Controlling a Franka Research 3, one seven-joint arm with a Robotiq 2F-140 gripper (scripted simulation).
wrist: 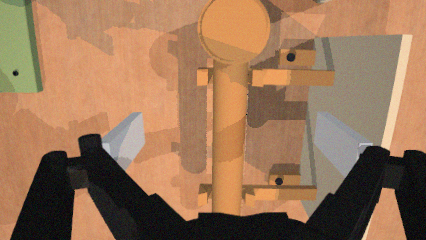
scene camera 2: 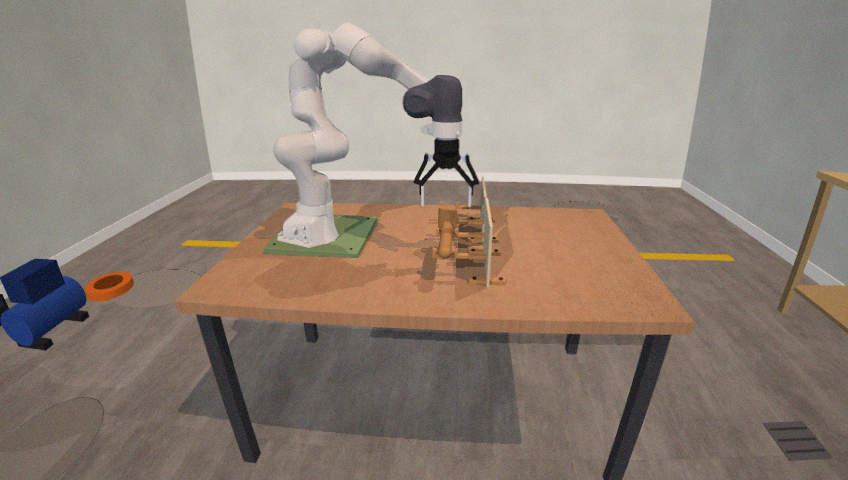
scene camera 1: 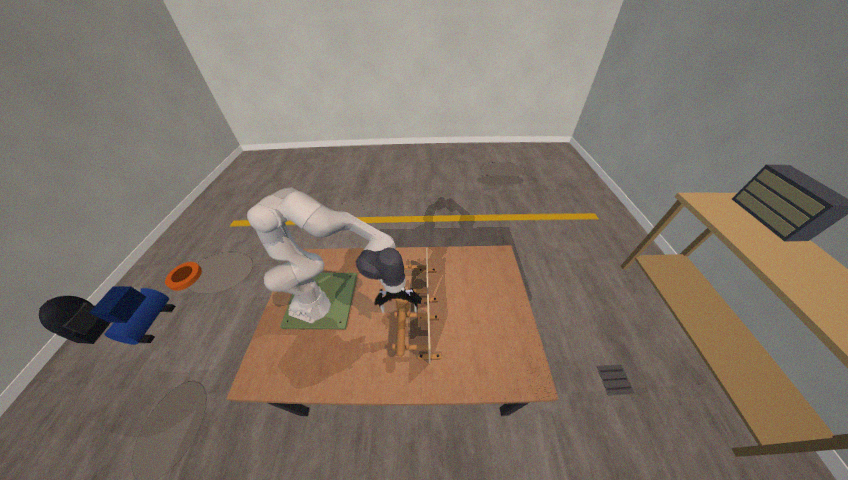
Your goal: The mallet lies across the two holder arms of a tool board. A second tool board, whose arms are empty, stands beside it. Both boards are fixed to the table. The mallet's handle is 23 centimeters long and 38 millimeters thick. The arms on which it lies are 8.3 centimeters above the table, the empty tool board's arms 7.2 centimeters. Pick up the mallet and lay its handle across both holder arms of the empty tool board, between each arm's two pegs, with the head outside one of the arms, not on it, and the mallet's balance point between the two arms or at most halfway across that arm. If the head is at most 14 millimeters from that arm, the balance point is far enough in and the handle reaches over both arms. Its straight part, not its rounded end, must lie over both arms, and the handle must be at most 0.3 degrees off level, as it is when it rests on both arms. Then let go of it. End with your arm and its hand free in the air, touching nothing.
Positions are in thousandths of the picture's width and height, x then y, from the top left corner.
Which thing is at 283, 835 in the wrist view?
The gripper.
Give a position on a wooden mallet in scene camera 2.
At 528, 447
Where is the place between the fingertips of the gripper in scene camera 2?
527, 428
